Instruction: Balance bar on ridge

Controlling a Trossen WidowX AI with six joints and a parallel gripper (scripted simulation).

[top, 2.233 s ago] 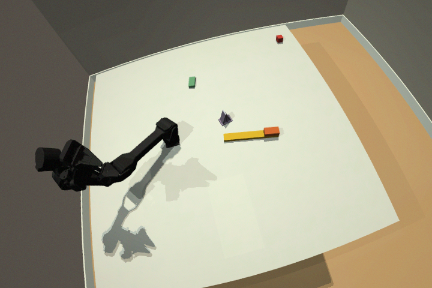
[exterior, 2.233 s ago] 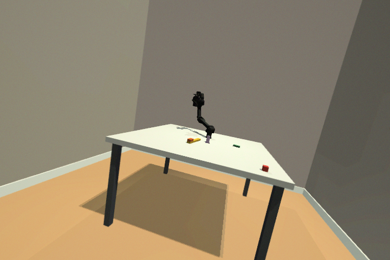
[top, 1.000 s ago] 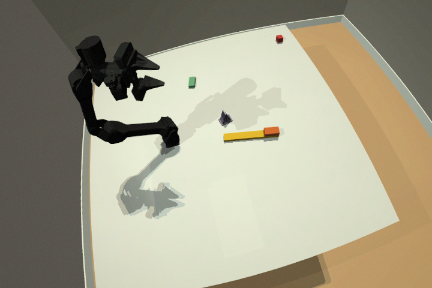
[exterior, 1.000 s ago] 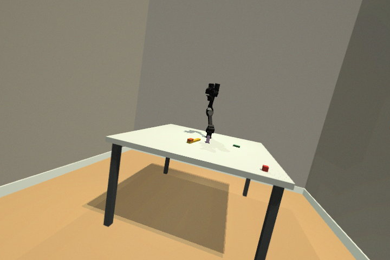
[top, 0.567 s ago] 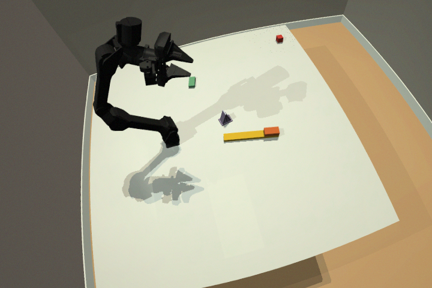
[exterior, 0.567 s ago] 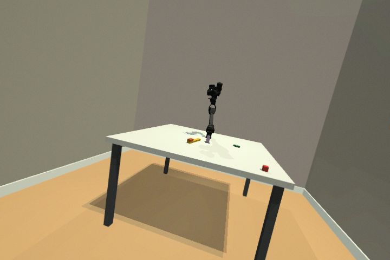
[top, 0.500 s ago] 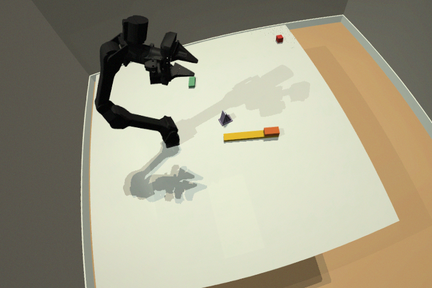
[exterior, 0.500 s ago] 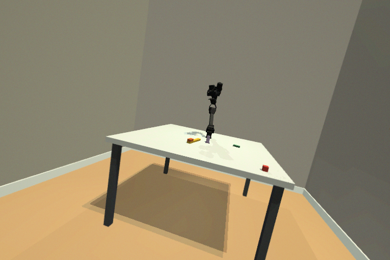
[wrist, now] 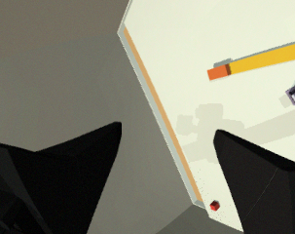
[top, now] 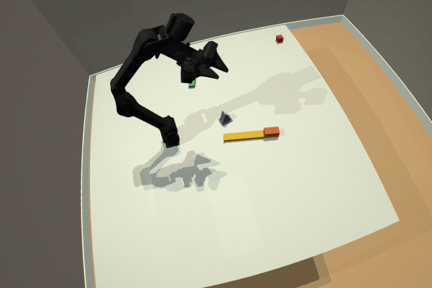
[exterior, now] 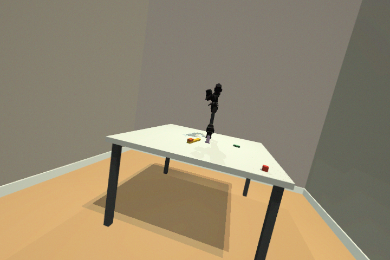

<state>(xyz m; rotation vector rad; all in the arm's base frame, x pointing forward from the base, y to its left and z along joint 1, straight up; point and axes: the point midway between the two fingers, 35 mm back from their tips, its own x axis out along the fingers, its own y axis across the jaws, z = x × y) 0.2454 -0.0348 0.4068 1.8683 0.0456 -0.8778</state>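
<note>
Now: gripper tip 8 cm to the right of the purple ridge and 35 cm above it. The rest, counted from my gripper tip: small green block 11 cm behind, 36 cm to the left, 38 cm below; then small red cube 47 cm ahead, 55 cm to the left, 37 cm below.
</note>
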